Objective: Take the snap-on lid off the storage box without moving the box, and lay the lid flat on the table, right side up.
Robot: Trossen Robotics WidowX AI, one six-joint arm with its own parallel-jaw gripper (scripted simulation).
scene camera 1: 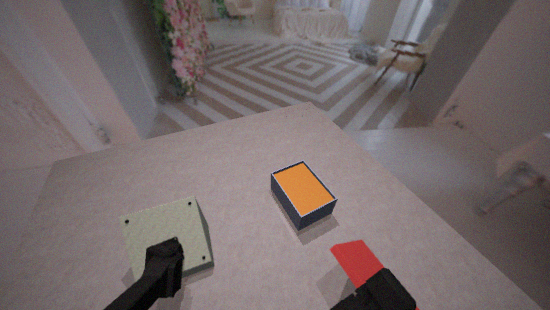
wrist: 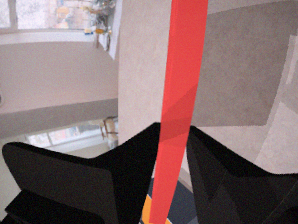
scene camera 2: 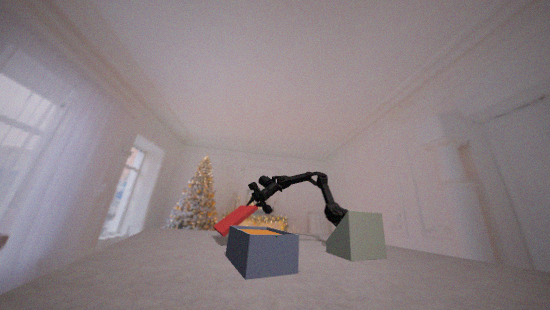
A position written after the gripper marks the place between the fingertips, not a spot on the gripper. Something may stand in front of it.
Note:
The gripper (wrist: 173,130) holds a red lid.

